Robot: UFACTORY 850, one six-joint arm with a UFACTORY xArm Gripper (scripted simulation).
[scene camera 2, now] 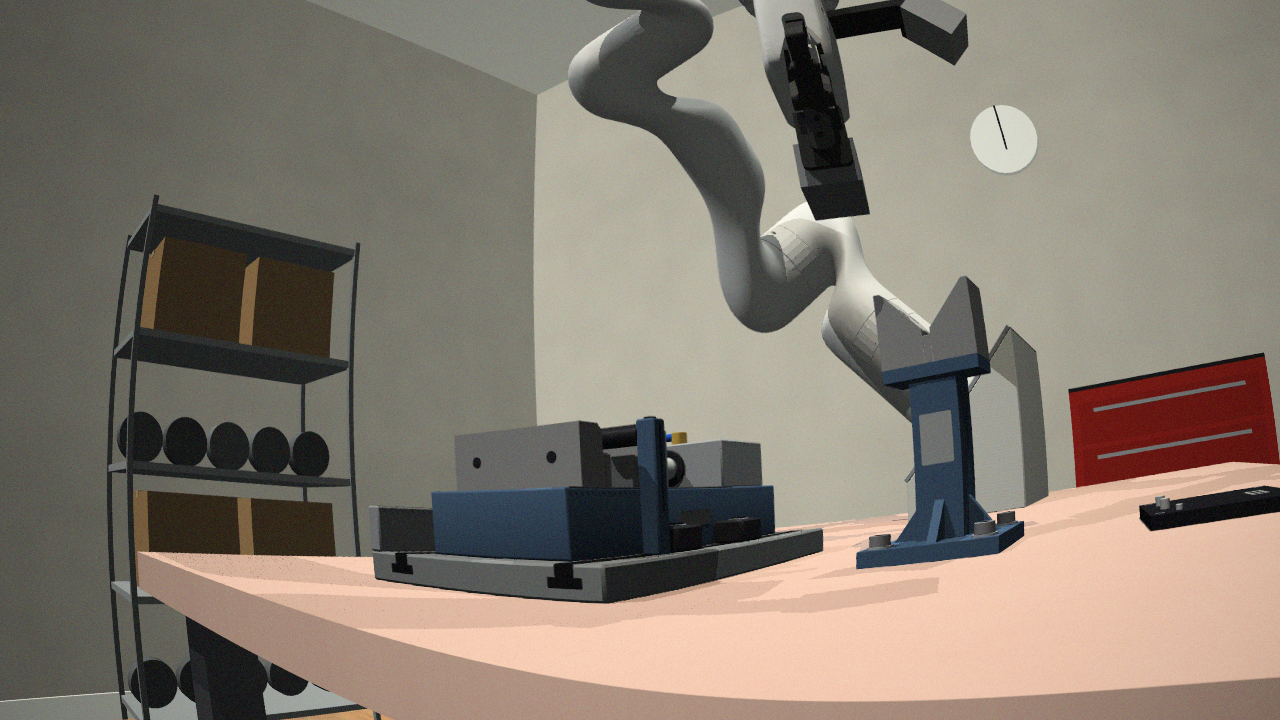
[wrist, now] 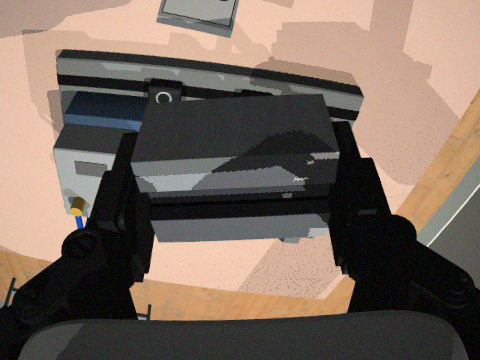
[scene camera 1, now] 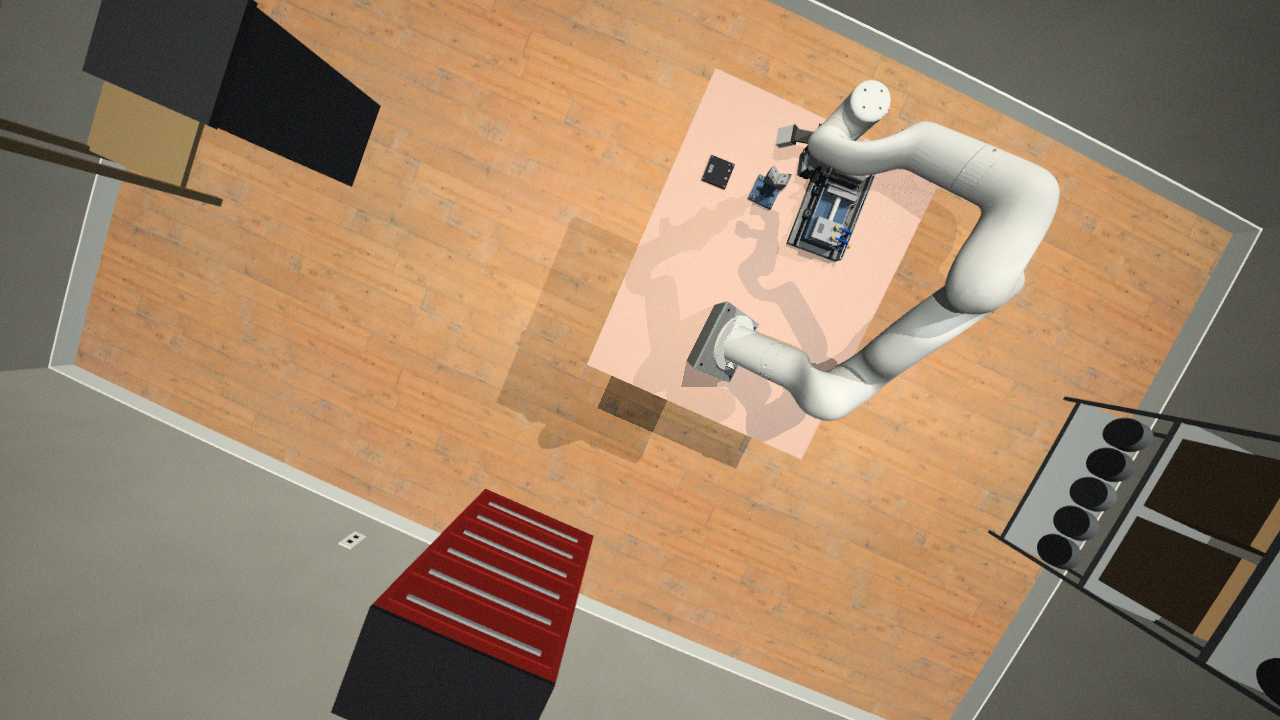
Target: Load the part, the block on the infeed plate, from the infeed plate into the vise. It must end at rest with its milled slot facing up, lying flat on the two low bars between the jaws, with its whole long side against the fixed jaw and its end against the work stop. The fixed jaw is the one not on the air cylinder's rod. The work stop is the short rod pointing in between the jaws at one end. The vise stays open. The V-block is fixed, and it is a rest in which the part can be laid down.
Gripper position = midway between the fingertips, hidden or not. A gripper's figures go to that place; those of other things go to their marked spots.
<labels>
My gripper (wrist: 237, 157) is 14 cm from the lens. A part (wrist: 243, 168): 11 cm from the lens. An air cylinder (wrist: 91, 144) is 35 cm from the lens. The marked spots on the air cylinder and the part are 25 cm apart.
</labels>
